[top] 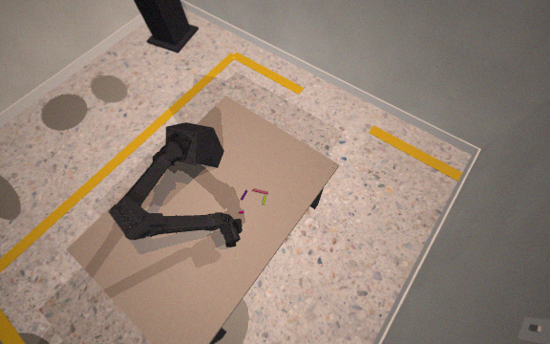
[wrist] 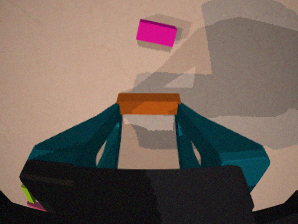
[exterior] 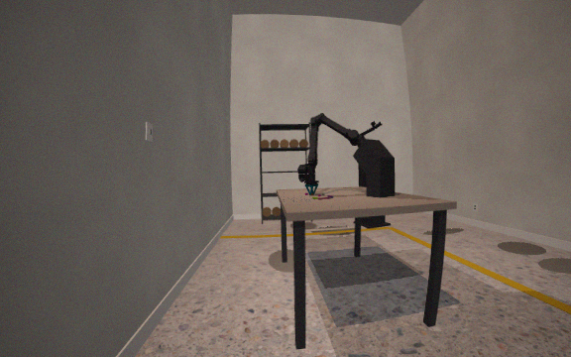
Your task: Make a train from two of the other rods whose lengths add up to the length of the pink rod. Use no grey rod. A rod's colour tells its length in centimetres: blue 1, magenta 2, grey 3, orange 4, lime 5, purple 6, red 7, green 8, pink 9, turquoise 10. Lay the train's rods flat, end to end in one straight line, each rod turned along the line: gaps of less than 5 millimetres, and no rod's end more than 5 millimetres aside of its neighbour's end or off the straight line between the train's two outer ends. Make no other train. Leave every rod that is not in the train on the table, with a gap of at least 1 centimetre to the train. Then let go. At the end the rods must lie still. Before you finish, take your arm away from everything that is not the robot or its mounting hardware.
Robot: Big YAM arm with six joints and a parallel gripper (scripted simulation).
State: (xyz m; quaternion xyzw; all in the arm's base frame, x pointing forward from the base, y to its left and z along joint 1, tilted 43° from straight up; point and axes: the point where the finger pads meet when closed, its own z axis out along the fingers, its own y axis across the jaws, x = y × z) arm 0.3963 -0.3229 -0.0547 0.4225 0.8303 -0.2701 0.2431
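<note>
Now: hand 1 cm to the left of the orange rod and 1 cm above it. The rest, counted from my hand: purple rod: 5 cm behind, 20 cm to the left, 1 cm below; then lime rod: 7 cm ahead, 22 cm to the left, 1 cm below; then grey rod: 7 cm behind, 5 cm to the left, 1 cm below.
</note>
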